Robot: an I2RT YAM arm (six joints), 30 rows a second.
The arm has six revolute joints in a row. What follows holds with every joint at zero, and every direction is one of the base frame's. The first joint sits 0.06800 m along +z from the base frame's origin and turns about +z. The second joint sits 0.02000 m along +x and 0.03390 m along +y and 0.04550 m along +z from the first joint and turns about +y. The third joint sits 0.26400 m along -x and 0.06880 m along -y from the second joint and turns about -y. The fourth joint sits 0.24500 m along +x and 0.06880 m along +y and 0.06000 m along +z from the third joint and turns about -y. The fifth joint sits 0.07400 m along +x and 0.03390 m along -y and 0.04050 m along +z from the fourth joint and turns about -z. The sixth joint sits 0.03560 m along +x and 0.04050 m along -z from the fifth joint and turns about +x. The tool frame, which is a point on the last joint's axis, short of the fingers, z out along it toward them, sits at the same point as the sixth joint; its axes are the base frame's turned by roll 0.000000, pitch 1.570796 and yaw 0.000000 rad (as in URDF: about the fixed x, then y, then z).
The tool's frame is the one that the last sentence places.
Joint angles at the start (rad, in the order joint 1, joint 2, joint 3, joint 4, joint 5, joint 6):
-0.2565, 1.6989, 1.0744, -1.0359, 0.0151, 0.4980
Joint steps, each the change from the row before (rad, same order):
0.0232, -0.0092, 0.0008, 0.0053, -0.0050, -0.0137
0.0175, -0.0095, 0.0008, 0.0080, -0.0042, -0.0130
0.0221, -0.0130, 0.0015, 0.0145, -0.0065, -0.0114
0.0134, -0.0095, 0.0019, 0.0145, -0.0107, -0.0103
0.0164, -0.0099, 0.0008, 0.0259, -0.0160, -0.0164
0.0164, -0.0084, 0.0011, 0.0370, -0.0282, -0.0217
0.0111, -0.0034, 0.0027, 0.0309, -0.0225, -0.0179
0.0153, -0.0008, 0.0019, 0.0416, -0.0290, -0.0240
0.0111, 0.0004, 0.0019, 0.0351, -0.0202, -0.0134
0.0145, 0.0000, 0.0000, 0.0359, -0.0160, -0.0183
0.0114, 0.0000, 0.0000, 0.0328, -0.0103, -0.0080
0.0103, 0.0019, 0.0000, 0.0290, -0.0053, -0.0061
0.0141, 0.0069, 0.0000, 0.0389, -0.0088, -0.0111
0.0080, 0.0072, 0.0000, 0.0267, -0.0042, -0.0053
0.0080, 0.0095, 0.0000, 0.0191, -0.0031, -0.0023
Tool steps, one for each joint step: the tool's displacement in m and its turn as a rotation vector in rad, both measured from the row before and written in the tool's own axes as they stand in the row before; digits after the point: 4 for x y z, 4 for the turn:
0.0032, 0.0057, -0.0026, -0.0101, -0.0123, -0.0366
0.0021, 0.0045, -0.0027, -0.0112, -0.0150, -0.0303
0.0022, 0.0060, -0.0037, -0.0180, -0.0235, -0.0334
0.0008, 0.0042, -0.0029, -0.0208, -0.0186, -0.0239
0.0003, 0.0057, -0.0028, -0.0302, -0.0258, -0.0335
-0.0009, 0.0068, -0.0025, -0.0454, -0.0298, -0.0400
-0.0018, 0.0052, -0.0015, -0.0359, -0.0240, -0.0314
-0.0023, 0.0070, -0.0004, -0.0448, -0.0280, -0.0432
-0.0025, 0.0053, 0.0000, -0.0332, -0.0249, -0.0285
-0.0019, 0.0060, 0.0005, -0.0294, -0.0252, -0.0372
-0.0020, 0.0048, 0.0004, -0.0225, -0.0248, -0.0238
-0.0019, 0.0041, 0.0010, -0.0158, -0.0213, -0.0201
-0.0025, 0.0054, 0.0027, -0.0217, -0.0238, -0.0295
-0.0019, 0.0030, 0.0026, -0.0120, -0.0150, -0.0160
-0.0010, 0.0026, 0.0033, -0.0080, -0.0060, -0.0114

